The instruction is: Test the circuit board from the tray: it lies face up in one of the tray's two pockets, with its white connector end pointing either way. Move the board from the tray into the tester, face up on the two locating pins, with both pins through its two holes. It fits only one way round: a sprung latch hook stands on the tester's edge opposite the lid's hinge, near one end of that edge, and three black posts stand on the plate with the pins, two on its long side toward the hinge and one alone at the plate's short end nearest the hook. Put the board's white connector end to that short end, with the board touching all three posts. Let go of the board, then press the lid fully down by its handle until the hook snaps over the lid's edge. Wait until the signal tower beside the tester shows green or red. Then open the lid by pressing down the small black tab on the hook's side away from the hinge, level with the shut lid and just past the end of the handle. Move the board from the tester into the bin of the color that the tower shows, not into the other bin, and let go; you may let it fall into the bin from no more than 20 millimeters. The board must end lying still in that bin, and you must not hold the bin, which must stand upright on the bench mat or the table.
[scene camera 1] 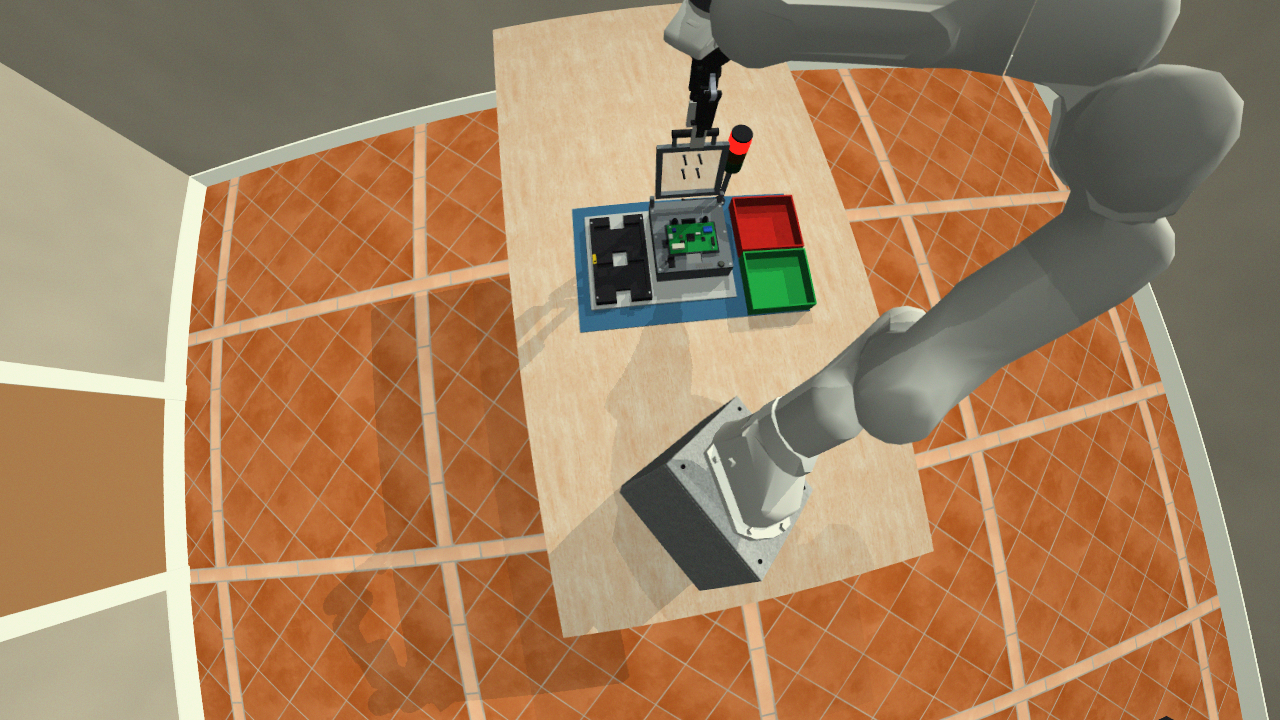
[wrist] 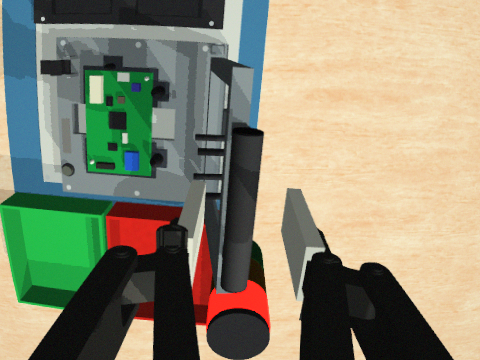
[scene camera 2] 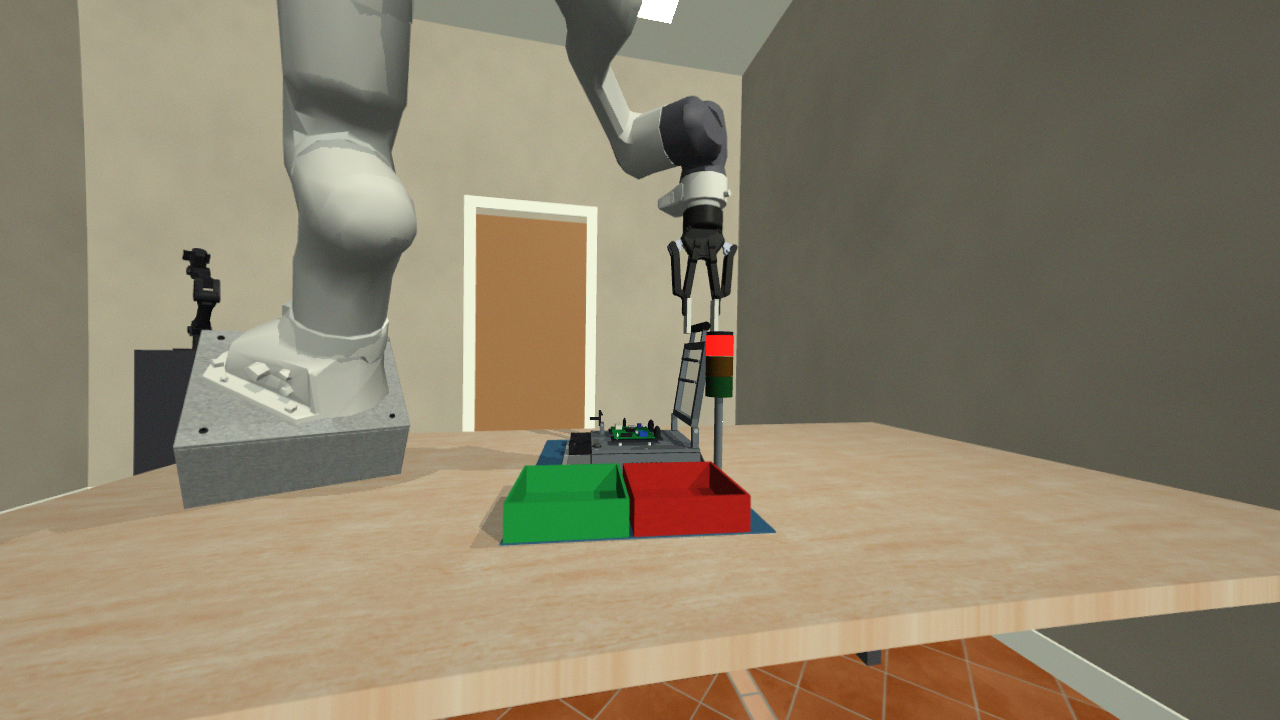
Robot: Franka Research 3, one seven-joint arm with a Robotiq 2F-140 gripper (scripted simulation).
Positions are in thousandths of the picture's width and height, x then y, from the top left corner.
Scene:
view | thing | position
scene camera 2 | my gripper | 547, 463
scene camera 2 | red bin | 512, 716
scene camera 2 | green bin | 412, 719
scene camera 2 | tester lid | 540, 531

